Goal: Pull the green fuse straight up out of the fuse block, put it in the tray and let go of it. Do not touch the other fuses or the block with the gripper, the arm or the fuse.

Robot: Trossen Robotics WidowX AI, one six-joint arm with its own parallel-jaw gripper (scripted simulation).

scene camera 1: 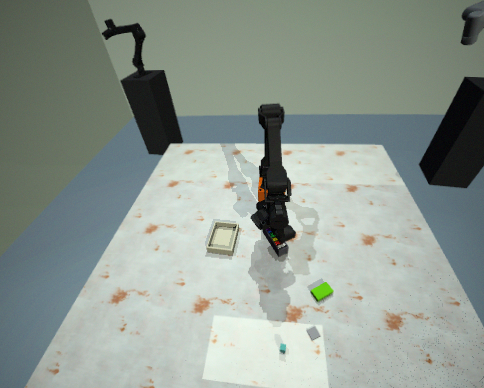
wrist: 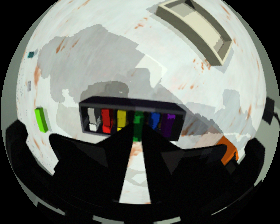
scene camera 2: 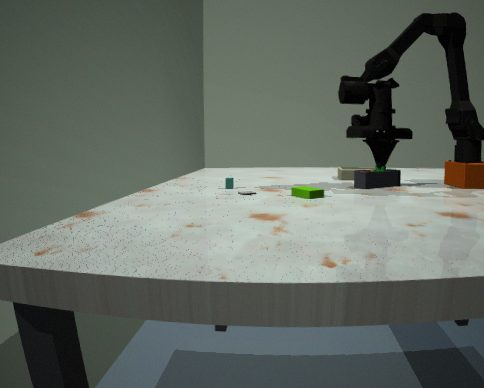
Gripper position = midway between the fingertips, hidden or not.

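Beige tray [scene camera 1: 222,240]. Gripper [scene camera 2: 380,167]; wrist view too [wrist: 138,127].
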